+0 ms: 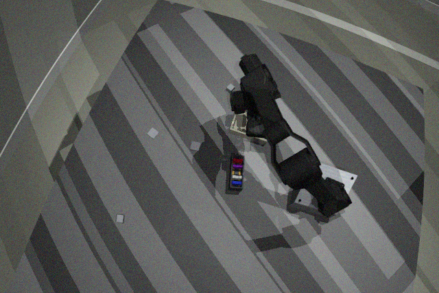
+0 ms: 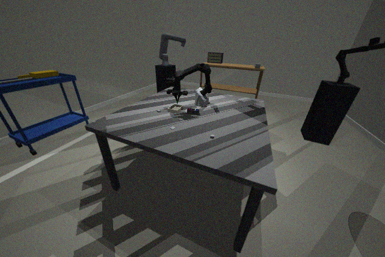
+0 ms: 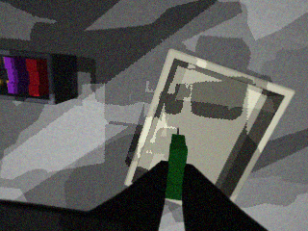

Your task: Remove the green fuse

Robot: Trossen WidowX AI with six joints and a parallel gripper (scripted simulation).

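Now: the cream tray 2 cm to the right of my gripper tip and 9 cm below it. Round my gripper tip: green fuse (1 cm below).
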